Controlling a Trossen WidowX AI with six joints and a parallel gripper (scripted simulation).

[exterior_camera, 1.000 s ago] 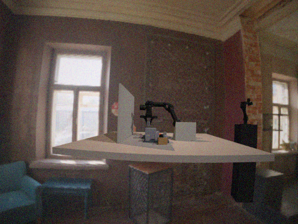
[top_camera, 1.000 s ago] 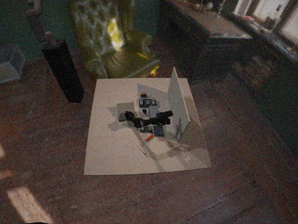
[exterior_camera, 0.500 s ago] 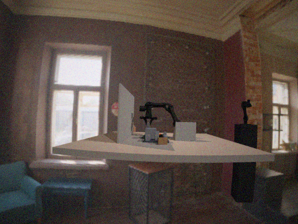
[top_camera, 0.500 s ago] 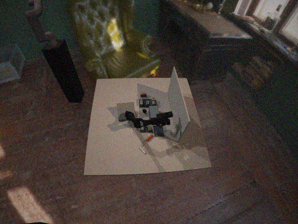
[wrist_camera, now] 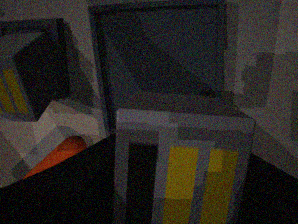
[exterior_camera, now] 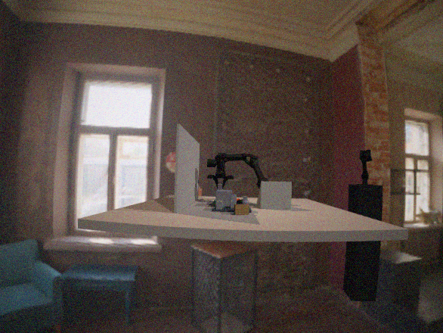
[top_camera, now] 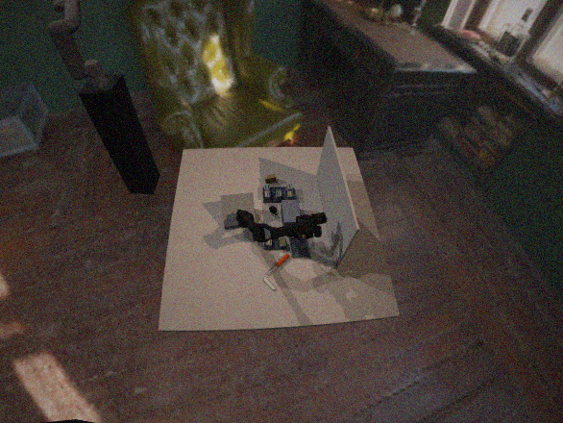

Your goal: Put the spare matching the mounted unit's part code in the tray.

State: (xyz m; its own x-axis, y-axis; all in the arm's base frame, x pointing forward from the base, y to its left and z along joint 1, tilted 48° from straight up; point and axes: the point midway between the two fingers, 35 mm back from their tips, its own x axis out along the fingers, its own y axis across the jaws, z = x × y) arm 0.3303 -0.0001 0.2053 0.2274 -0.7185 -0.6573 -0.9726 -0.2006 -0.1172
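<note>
Right now the square tray is 100 mm below my gripper tip. The rest, counted from my gripper tip: upright panel 220 mm to the left, 170 mm ahead, 120 mm above; dark rack 370 mm to the left, 140 mm behind, 90 mm below; grey spare block 30 mm above.
</note>
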